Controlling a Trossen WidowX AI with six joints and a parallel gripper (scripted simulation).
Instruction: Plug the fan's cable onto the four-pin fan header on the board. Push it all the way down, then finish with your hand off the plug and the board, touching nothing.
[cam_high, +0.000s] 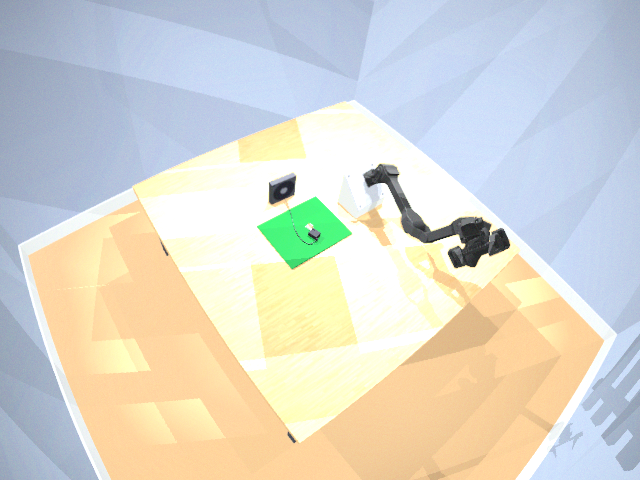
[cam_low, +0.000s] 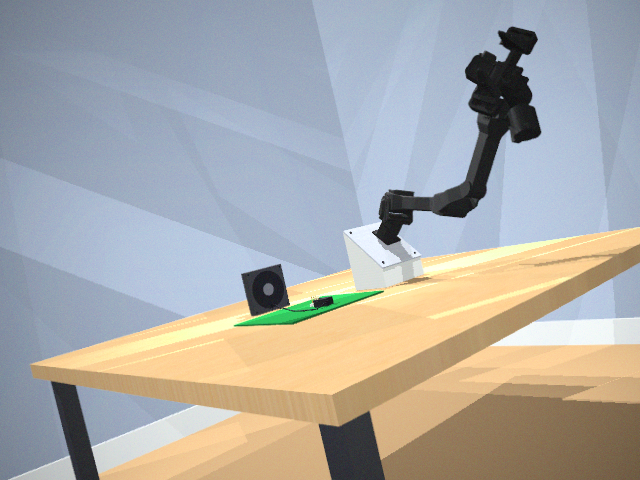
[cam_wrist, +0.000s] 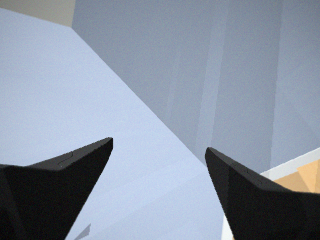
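Right now the dark fan plug is 56 cm to the right of my gripper tip, 44 cm below it and 5 cm ahead of it. The rest, counted from my gripper tip: white four-pin header: 60 cm to the right, 45 cm below, 4 cm ahead; then black fan: 79 cm to the right, 39 cm below, 3 cm ahead; then green board: 60 cm to the right, 46 cm below, 6 cm ahead.
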